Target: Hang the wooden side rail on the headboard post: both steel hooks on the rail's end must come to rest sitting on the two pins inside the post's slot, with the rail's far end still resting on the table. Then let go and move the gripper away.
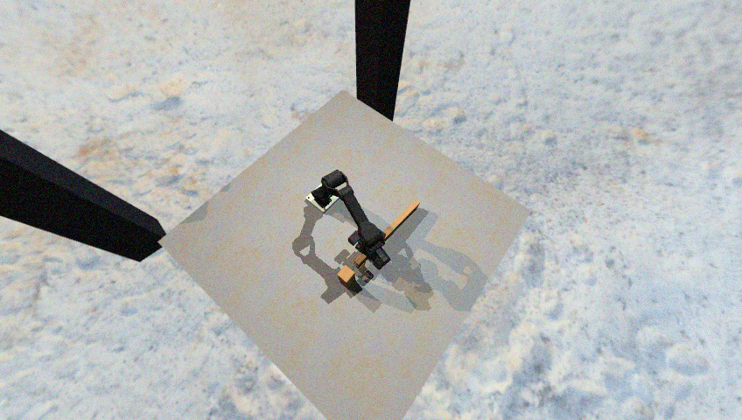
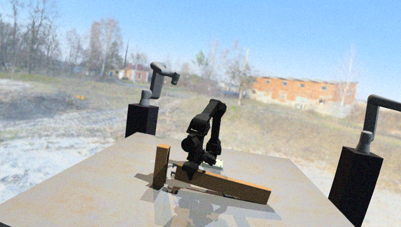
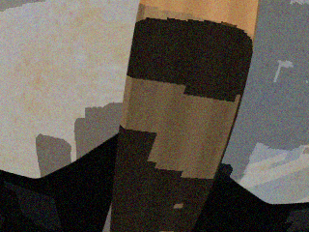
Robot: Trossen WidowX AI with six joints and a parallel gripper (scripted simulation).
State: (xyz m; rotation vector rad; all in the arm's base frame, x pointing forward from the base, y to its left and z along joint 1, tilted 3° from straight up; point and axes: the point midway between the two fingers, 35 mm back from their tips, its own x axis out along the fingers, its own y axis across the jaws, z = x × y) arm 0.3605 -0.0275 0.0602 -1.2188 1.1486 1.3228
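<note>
My gripper tip is now 3 cm short of the headboard post, 14 cm to the left of it and 4 cm below it.
</note>
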